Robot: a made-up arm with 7 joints. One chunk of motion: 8 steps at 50 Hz.
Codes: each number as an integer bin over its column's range. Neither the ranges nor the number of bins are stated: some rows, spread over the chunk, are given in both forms.
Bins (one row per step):
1: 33 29 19 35 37 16 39
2: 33 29 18 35 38 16 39
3: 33 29 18 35 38 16 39
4: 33 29 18 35 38 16 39
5: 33 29 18 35 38 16 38
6: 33 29 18 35 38 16 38
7: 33 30 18 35 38 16 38
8: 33 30 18 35 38 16 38
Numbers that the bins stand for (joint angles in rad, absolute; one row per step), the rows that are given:
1: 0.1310 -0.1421 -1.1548 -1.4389 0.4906 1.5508 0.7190
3: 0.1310 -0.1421 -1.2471 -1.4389 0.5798 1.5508 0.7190
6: 0.1310 -0.1421 -1.2471 -1.4389 0.5798 1.5508 0.6232
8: 0.1310 -0.0852 -1.2471 -1.4389 0.5798 1.5508 0.6232
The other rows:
2: 0.1310 -0.1421 -1.2471 -1.4389 0.5798 1.5508 0.7190
4: 0.1310 -0.1421 -1.2471 -1.4389 0.5798 1.5508 0.7190
5: 0.1310 -0.1421 -1.2471 -1.4389 0.5798 1.5508 0.6232
7: 0.1310 -0.0852 -1.2471 -1.4389 0.5798 1.5508 0.6232

